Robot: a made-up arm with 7 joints.
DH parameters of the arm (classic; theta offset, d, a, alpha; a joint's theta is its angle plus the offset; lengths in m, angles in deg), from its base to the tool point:
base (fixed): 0 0.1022 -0.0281 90
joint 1: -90 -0.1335 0.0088 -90
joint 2: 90 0.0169 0.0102 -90
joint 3: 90 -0.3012 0.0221 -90
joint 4: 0 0.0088 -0.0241 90
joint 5: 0 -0.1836 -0.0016 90
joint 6: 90 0.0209 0.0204 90
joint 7: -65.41 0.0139 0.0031 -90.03
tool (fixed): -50.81 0.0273 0 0
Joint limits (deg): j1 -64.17..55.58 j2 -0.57..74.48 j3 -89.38..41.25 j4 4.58..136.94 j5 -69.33..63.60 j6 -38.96..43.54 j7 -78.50..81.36
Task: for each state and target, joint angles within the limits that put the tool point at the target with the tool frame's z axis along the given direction. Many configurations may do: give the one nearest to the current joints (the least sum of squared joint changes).
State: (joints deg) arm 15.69 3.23 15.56 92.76 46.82 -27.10 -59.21
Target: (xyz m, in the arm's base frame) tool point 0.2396 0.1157 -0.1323 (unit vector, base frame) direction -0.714 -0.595 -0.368
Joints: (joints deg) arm 24.49 -0.57 0.05 86.57 41.81 -30.25 -46.98
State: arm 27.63 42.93 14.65 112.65 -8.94 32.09 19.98
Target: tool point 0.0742 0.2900 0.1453 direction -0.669 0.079 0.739
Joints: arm 54.90 68.37 -25.05 129.20 -21.67 43.54 67.63
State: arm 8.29 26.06 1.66 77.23 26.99 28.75 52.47
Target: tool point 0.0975 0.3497 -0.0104 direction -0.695 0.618 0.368
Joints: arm 7.86 41.70 19.47 107.63 13.11 35.58 39.88
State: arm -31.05 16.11 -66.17 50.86 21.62 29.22 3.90
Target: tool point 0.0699 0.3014 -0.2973 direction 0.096 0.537 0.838
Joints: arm 7.24 22.53 -53.89 20.39 32.40 6.49 20.36
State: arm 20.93 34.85 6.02 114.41 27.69 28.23 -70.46
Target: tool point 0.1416 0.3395 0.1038 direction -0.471 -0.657 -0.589
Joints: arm 44.20 56.11 9.13 105.62 33.22 31.97 -64.90
